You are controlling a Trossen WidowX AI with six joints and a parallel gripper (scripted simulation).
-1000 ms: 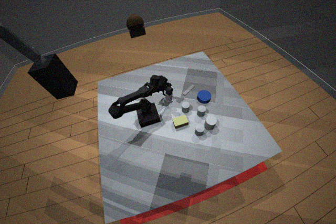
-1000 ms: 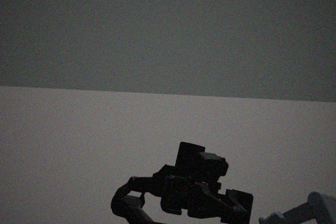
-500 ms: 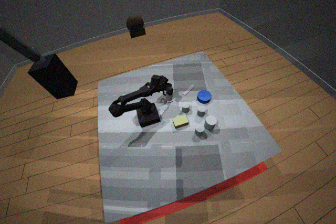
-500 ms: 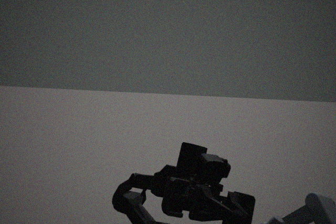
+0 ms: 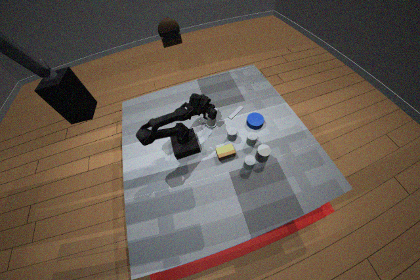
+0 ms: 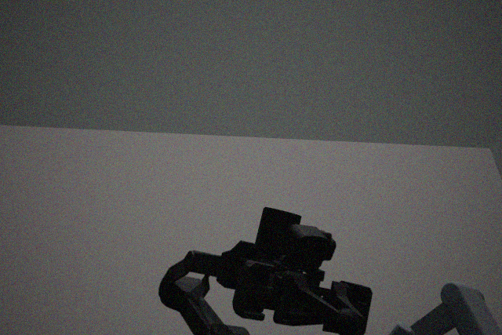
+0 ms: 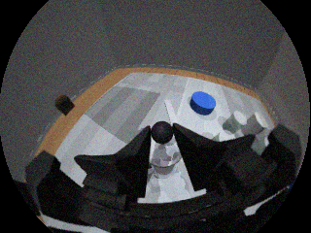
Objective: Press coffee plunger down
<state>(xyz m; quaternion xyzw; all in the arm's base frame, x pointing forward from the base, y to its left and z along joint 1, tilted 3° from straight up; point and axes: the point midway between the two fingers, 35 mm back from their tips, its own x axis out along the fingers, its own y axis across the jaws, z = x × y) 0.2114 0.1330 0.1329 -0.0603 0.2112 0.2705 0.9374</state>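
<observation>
Now: the coffee press 80 mm below my gripper tip and 30 mm behind it. From my gripper tip the other things lie so: tan box (280 mm to the right, 150 mm below, 10 mm ahead); then blue round lid (280 mm ahead, 150 mm below, 90 mm to the right).
</observation>
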